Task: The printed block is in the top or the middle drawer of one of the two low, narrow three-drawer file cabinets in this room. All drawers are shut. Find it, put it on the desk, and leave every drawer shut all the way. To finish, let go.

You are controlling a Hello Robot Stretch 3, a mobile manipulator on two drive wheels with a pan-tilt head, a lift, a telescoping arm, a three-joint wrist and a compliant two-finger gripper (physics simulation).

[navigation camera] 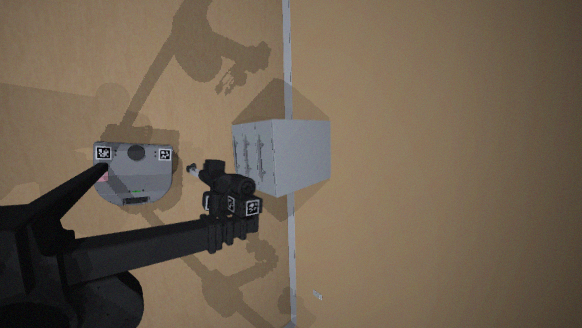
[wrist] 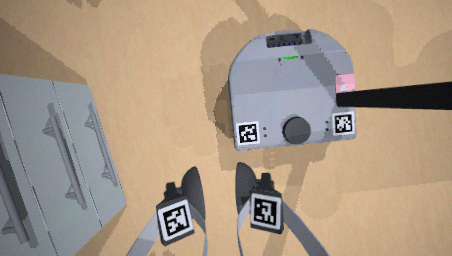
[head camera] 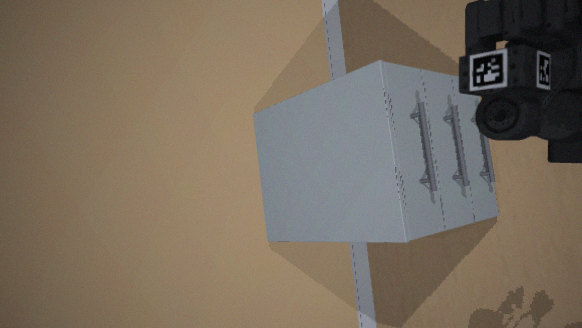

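A low grey three-drawer file cabinet (head camera: 325,165) (navigation camera: 302,155) (wrist: 30,125) stands against the wall. Its drawer fronts look flush and shut. The top drawer's bar handle (head camera: 427,145) (navigation camera: 261,155) and the middle drawer's bar handle (head camera: 459,145) (wrist: 67,157) show. My gripper (navigation camera: 192,169) (wrist: 219,182) is open and empty, its fingertips a moderate gap apart. It is turned away from the cabinet, over the floor between the drawer fronts and my base. The head camera shows my wrist, but the fingers are out of its frame. The printed block, the desk and the second cabinet do not show.
My base (navigation camera: 135,185) (wrist: 280,75) stands in front of the cabinet. My mast (wrist: 400,97) rises from it. My arm (navigation camera: 140,245) reaches toward the cabinet side. A pale baseboard (head camera: 335,40) (navigation camera: 287,60) runs behind the cabinet. A small wall outlet (navigation camera: 317,295) is farther along.
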